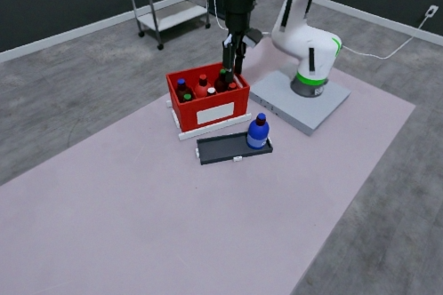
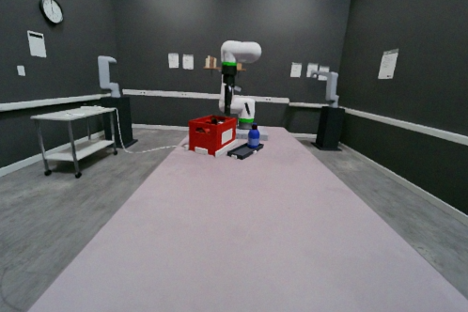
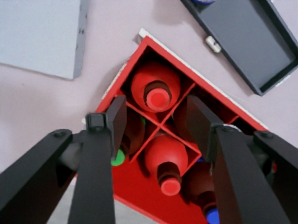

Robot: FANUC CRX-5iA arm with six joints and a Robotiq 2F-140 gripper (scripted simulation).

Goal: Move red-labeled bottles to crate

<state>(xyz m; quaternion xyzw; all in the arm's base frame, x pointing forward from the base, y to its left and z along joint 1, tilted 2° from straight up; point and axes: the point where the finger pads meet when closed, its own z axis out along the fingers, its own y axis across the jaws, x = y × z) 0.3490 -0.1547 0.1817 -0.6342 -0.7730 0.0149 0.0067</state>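
Now: hand 14 cm above the red bottle. Also, from my hand: blue bottle: 5 cm ahead, 18 cm to the left, 14 cm below; then red crate: 6 cm ahead, 8 cm to the right, 14 cm below; then dark tray: 13 cm ahead, 13 cm to the left, 21 cm below.
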